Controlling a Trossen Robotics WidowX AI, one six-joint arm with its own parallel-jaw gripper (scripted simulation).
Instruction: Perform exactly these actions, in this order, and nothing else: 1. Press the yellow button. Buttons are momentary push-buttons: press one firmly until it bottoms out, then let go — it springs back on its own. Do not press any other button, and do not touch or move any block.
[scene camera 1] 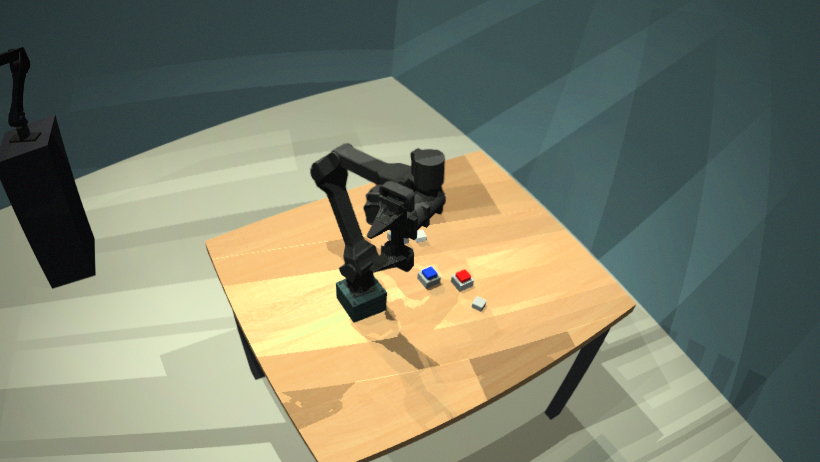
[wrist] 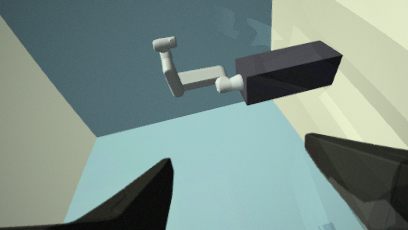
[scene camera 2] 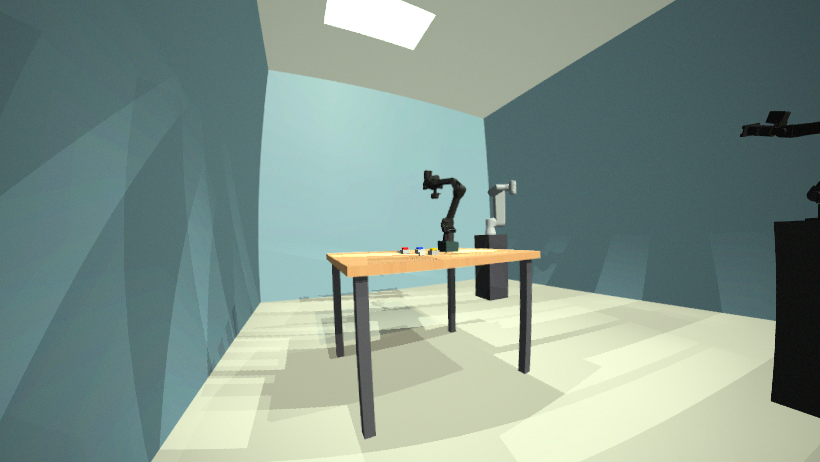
Labels:
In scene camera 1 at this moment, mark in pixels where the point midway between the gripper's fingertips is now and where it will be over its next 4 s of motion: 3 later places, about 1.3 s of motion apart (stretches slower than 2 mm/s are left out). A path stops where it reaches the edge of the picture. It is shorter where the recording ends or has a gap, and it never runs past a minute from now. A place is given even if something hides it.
The gripper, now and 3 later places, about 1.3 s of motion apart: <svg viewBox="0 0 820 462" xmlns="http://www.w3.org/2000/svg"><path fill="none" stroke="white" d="M369 255L491 216L399 224L398 232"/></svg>

